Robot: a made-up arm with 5 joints.
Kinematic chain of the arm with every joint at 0, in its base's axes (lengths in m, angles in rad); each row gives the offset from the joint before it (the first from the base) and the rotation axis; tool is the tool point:
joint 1: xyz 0 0 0.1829 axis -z
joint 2: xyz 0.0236 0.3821 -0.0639 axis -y
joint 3: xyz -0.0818 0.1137 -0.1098 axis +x
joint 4: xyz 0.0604 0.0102 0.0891 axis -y
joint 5: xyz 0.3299 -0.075 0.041 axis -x
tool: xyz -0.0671 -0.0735 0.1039
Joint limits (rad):
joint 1: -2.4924..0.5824
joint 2: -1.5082..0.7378
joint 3: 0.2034..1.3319
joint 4: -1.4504..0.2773
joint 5: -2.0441..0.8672
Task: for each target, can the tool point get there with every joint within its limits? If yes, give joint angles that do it. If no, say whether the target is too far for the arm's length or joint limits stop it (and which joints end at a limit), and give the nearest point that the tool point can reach.
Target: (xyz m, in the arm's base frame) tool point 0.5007 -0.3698 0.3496
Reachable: no: joint limits stop it (at a limit: joint 1, joint 2, joint 3) | nearest point 0.3825 0.0118 0.1495 | short by 0.447 m
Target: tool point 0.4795 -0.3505 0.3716
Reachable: no: joint limits stop it (at a limit: joint 1, joint 2) | nearest point 0.3731 0.0162 0.1626 | short by 0.435 m
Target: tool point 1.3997 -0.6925 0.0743
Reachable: no: too far | nearest point 0.5313 0.0924 0.0880 | short by 1.171 m
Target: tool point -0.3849 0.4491 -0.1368
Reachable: yes | joints -0.3543 -1.0851 1.1868 -0.9180 -1.4886
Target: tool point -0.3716 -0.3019 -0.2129
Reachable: yes | joints -2.0607 -0.9604 1.1605 -0.4233 -1.5446
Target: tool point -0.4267 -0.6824 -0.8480
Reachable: no: too far | nearest point -0.3426 -0.4703 -0.2328 | short by 0.656 m
